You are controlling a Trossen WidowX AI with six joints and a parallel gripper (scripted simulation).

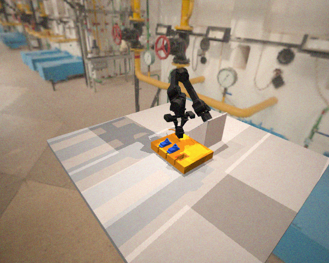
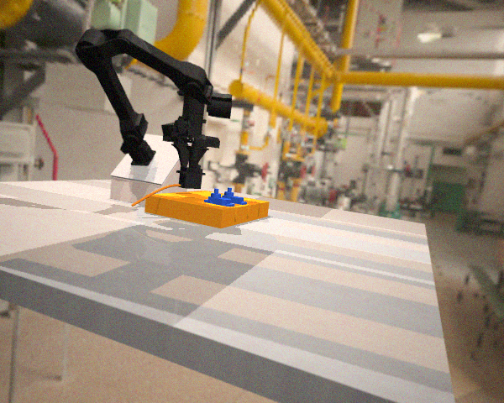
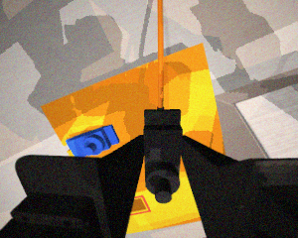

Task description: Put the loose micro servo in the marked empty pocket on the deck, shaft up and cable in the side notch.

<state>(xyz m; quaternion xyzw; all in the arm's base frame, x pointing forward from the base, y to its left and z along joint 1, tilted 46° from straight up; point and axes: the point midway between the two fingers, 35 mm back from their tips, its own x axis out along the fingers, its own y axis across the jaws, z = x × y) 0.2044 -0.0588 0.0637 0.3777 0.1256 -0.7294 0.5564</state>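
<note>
Right now my gripper tip is 100 mm above the orange deck, 80 mm to the right of it and 10 mm short of it.
</note>
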